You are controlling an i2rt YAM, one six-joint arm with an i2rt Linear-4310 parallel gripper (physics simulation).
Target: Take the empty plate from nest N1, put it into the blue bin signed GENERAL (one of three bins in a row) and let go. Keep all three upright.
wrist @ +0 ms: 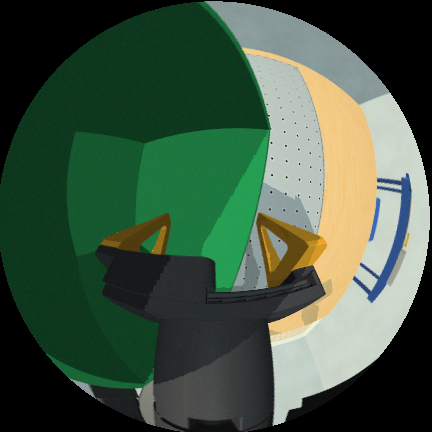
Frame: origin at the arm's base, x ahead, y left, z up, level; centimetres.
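Seen in the pictures: gripper, fingertip midpoint: (213, 217).
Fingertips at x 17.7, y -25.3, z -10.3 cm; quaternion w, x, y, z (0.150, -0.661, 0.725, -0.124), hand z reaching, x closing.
Observation:
A point is followed by its place in that frame.
My gripper (213, 217) {x 17.7, y -25.3, z -10.3 cm} is open, with its two orange-yellow fingers wide apart and no plate visible between them. A green bin (190, 175) {x 22.1, y -23.6, z -9.6 cm} fills the left and upper middle of the wrist view, very close, and I look into its inside. The left finger shows against the bin's inner wall. The right finger shows against the perforated board, past the bin's edge. The empty plate, nest N1 and the blue bin signed GENERAL do not show in the wrist view.
A grey perforated board (295, 130) {x 30.0, y -39.5, z -14.9 cm} lies on the wooden table (347, 160) {x 27.4, y -57.0, z -16.2 cm} right of the bin. A blue frame (403, 220) stands beyond the table at the far right. Dark parts show at the bottom edge.

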